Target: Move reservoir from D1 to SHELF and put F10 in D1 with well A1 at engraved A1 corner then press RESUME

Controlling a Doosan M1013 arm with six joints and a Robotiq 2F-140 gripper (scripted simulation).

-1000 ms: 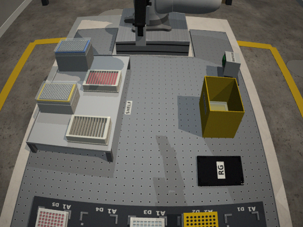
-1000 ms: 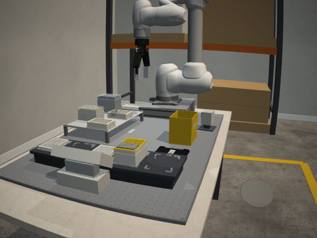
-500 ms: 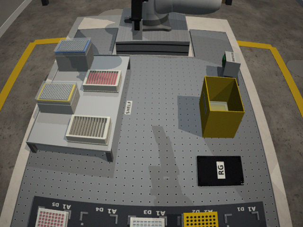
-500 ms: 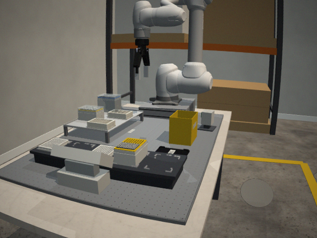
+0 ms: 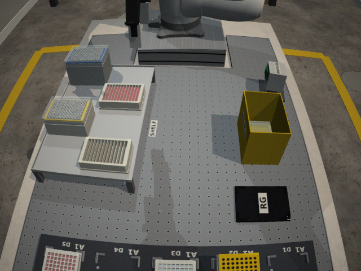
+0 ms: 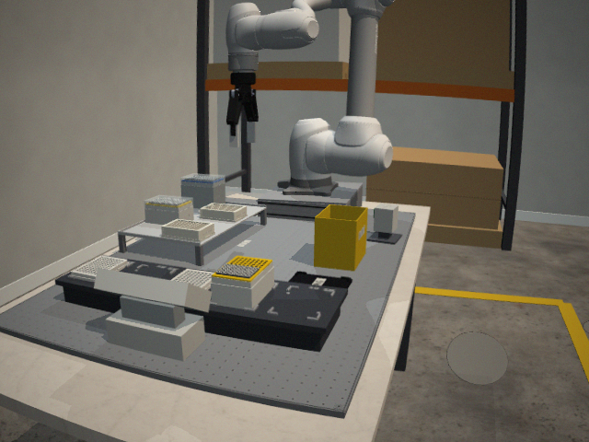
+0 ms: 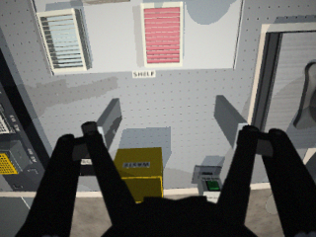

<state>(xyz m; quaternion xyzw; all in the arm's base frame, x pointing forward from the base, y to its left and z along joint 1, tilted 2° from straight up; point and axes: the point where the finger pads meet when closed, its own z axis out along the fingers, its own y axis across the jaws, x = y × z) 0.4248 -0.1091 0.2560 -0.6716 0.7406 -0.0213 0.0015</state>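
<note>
Now: the cream 12-trough reservoir 70 mm to the right of my hand and 240 mm below it. Also, from my hand: pale 12-trough reservoir 210 mm ahead, 90 mm to the right, 240 mm below; then blue-topped box 130 mm behind, 190 mm to the right, 180 mm below; then shelf 40 mm ahead, 140 mm to the right, 250 mm below.
</note>
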